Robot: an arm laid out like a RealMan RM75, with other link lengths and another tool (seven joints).
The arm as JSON. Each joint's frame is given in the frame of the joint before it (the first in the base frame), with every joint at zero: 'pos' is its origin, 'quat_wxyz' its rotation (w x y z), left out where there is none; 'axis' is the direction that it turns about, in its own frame. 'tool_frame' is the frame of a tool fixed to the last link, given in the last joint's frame.
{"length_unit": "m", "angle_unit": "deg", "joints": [
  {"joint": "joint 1", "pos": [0.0, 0.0, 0.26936], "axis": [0.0, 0.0, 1.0]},
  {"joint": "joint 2", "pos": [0.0, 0.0, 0.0], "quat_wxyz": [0.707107, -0.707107, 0.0, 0.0], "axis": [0.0, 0.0, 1.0]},
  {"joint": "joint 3", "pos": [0.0, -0.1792, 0.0], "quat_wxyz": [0.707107, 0.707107, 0.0, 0.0], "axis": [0.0, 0.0, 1.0]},
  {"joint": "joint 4", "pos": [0.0, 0.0, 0.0], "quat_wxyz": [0.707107, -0.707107, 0.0, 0.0], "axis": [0.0, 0.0, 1.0]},
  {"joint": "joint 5", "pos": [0.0, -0.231, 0.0], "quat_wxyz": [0.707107, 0.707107, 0.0, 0.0], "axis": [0.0, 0.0, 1.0]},
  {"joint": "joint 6", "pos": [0.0, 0.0, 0.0], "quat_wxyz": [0.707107, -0.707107, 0.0, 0.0], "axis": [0.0, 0.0, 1.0]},
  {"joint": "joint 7", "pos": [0.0, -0.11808, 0.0], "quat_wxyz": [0.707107, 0.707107, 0.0, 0.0], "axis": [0.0, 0.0, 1.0]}
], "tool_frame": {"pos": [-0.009, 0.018, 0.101], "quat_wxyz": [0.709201, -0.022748, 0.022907, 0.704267]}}
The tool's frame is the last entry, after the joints.
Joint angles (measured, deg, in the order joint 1, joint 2, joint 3, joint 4, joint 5, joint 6, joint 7), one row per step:
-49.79, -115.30, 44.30, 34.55, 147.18, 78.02, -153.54
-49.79, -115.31, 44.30, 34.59, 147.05, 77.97, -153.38
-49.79, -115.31, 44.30, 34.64, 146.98, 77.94, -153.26
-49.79, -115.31, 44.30, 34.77, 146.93, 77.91, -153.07
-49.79, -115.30, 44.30, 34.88, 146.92, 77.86, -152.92
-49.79, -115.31, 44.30, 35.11, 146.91, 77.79, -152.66
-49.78, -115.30, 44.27, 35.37, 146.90, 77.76, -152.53
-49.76, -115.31, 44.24, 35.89, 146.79, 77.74, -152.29
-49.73, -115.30, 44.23, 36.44, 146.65, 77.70, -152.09
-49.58, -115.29, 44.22, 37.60, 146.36, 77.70, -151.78
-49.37, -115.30, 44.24, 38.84, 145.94, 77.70, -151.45
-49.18, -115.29, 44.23, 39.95, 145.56, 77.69, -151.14
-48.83, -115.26, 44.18, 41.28, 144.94, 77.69, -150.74
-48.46, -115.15, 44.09, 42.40, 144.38, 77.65, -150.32
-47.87, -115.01, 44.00, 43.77, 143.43, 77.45, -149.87
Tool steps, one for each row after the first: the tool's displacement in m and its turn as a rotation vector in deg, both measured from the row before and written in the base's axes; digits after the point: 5 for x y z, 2 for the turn. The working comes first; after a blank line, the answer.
Tool pose at each row, in the base's axes (x y z in m, rotation vector in deg; the steps are taken from these numbers as rounded here):
-0.19270, 0.37285, -0.02095, -169.74, 14.98, 10.30
-0.19221, 0.37324, -0.02087, -169.63, 15.23, 10.16
-0.19192, 0.37358, -0.02069, -169.54, 15.44, 10.11
-0.19156, 0.37418, -0.02022, -169.38, 15.83, 10.13
-0.19143, 0.37477, -0.01973, -169.22, 16.14, 10.21
-0.19106, 0.37578, -0.01894, -168.96, 16.72, 10.33
-0.19066, 0.37687, -0.01787, -168.68, 17.08, 10.42
-0.18940, 0.37883, -0.01602, -168.17, 17.80, 10.45
-0.18812, 0.38101, -0.01392, -167.60, 18.47, 10.50
-0.18582, 0.38489, -0.00962, -166.52, 19.60, 10.56
-0.18319, 0.38876, -0.00518, -165.37, 20.75, 10.50
-0.18084, 0.39225, -0.00095, -164.30, 21.76, 10.45
-0.17825, 0.39614, 0.00435, -162.98, 22.80, 10.19
-0.17672, 0.39958, 0.00962, -161.74, 23.63, 10.04
-0.17492, 0.40397, 0.01633, -160.04, 24.36, 9.64

0.00049, 0.00039, 0.00008, 0.08, -0.08, -0.19
0.00029, 0.00034, 0.00018, 0.06, -0.02, -0.15
0.00036, 0.00060, 0.00047, 0.11, 0.03, -0.27
0.00013, 0.00059, 0.00049, 0.12, 0.07, -0.22
0.00037, 0.00101, 0.00079, 0.18, 0.11, -0.41
0.00040, 0.00109, 0.00107, 0.23, 0.07, -0.27
0.00126, 0.00196, 0.00185, 0.40, 0.04, -0.54
0.00128, 0.00218, 0.00210, 0.47, 0.05, -0.51
0.00230, 0.00388, 0.00430, 0.90, 0.06, -0.89
0.00263, 0.00387, 0.00444, 0.95, -0.02, -0.93
0.00235, 0.00349, 0.00423, 0.89, -0.02, -0.83
0.00259, 0.00389, 0.00530, 1.11, -0.17, -0.91
0.00153, 0.00344, 0.00527, 1.07, -0.11, -0.76
0.00180, 0.00439, 0.00671, 1.52, -0.34, -0.80

